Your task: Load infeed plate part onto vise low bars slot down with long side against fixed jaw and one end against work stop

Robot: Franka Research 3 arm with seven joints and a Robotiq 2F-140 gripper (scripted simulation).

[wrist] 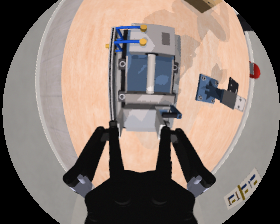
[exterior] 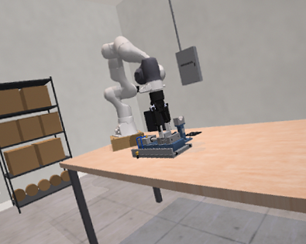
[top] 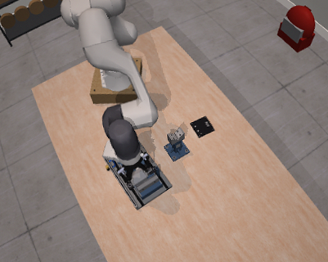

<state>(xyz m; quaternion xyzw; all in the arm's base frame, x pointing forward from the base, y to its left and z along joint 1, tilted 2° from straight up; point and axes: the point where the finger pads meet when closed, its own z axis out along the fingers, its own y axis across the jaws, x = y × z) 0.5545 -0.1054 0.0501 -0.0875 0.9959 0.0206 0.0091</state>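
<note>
My hand is 3 cm above the part. The rest, counted from my hand: vise (7 cm behind, 1 cm to the left, 9 cm below); black infeed plate (16 cm behind, 39 cm to the left, 12 cm below).
</note>
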